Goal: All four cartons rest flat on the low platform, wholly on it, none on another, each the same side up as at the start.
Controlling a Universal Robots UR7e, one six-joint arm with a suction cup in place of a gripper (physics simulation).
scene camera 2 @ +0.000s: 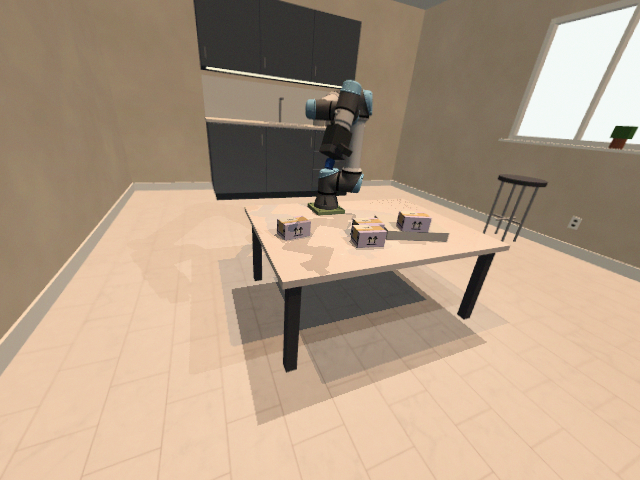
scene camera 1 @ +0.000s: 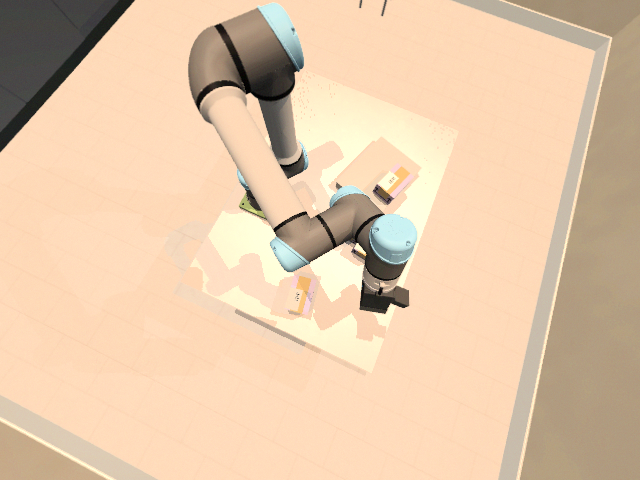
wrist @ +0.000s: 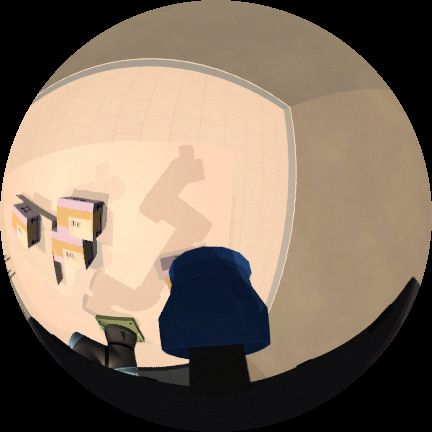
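Where they show: end effector, tool point: [scene camera 2: 328, 168] [wrist: 210, 279]; arm's base, origin of the base link: [scene camera 2: 326, 205] [wrist: 120, 333].
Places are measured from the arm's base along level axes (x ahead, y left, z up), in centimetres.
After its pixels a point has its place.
Note:
My suction cup [scene camera 2: 329, 163] [wrist: 210, 265] is blue, bare and high above the table; the wrist hides it in scene camera 1. One orange, pink and cream carton [scene camera 1: 393, 182] {z 10.0, x 52.0, y 17.8 cm} [scene camera 2: 413, 222] {z 7.3, x 55.9, y 15.2 cm} [wrist: 25, 225] sits upright on the low platform [scene camera 1: 364, 161] {z 2.4, x 38.5, y 28.4 cm} [scene camera 2: 417, 236] {z -0.1, x 57.4, y 18.7 cm}. A second carton [scene camera 2: 368, 236] {z 3.1, x 54.1, y -10.9 cm} [wrist: 79, 218] {z 5.2, x 50.0, y -10.2 cm} stands on the table beside the platform. A third carton [scene camera 2: 370, 222] {z 5.1, x 44.2, y -1.8 cm} [wrist: 70, 250] {z 5.1, x 42.3, y -3.6 cm} is close behind it, by the platform's edge; its exact contact is hidden. A fourth carton [scene camera 1: 301, 294] {z 5.2, x 29.5, y -36.3 cm} [scene camera 2: 293, 228] {z 3.0, x 33.9, y -38.7 cm} stands apart on the table, partly hidden behind the cup in the wrist view.
The arm's green base plate [scene camera 1: 251, 206] {z -0.1, x -3.5, y -6.9 cm} [scene camera 2: 326, 208] {z 0.6, x 6.6, y -3.8 cm} [wrist: 132, 325] {z -0.3, x 5.5, y -9.1 cm} is at the back of the table [scene camera 1: 351, 356] {z -2.4, x 55.5, y -53.4 cm} [scene camera 2: 310, 271] {z -2.4, x 62.4, y -44.9 cm}. In scene camera 1 the forearm and wrist cover the area beside the platform. A stool [scene camera 2: 522, 180] stands on the floor beyond the table.

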